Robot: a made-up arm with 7 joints.
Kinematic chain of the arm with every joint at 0, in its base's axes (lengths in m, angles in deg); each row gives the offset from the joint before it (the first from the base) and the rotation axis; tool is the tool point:
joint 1: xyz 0 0 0.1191 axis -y
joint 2: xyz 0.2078 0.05 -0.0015 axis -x
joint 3: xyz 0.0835 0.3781 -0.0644 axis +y
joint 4: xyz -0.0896 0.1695 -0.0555 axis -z
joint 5: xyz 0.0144 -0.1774 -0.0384 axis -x
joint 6: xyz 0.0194 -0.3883 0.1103 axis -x
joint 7: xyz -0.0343 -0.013 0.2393 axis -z
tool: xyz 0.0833 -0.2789 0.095
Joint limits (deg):
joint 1: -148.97..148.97
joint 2: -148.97..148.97
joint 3: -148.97..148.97
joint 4: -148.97..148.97
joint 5: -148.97..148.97
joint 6: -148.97..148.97
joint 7: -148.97..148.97
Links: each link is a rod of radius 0.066 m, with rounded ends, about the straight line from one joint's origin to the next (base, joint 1, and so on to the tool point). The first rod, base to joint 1, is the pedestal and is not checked.
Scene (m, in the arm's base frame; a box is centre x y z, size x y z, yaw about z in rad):
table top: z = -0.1
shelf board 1: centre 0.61 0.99 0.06 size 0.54 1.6 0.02 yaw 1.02
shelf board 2: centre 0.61 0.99 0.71 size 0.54 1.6 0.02 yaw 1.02
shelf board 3: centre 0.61 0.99 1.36 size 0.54 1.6 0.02 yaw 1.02
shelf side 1: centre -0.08 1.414 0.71 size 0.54 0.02 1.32 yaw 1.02
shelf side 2: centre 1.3 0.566 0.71 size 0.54 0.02 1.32 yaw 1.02
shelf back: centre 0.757 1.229 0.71 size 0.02 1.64 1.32 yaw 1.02
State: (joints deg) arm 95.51 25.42 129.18 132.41 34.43 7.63 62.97
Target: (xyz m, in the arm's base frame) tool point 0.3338 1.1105 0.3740
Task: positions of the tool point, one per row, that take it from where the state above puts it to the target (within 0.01 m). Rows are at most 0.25 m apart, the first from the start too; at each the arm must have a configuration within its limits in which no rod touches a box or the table.
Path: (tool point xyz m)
1: 0.3760 0.8460 1.1300
2: 0.1759 0.8330 1.1512
3: -0.0007 0.7579 1.1431
4: -0.1300 0.6377 1.1073
5: -0.1995 0.4974 1.0477
6: -0.1812 0.5896 0.9898
7: -0.1379 0.6862 0.8863
8: -0.0663 0.7633 0.7404
9: 0.0263 0.7962 0.5632
10: 0.1231 0.7675 0.3740
11: 0.1528 0.8695 0.3553
12: 0.1996 0.9632 0.3474
13: 0.2610 1.0446 0.3531
14: 0.3338 1.1105 0.3741

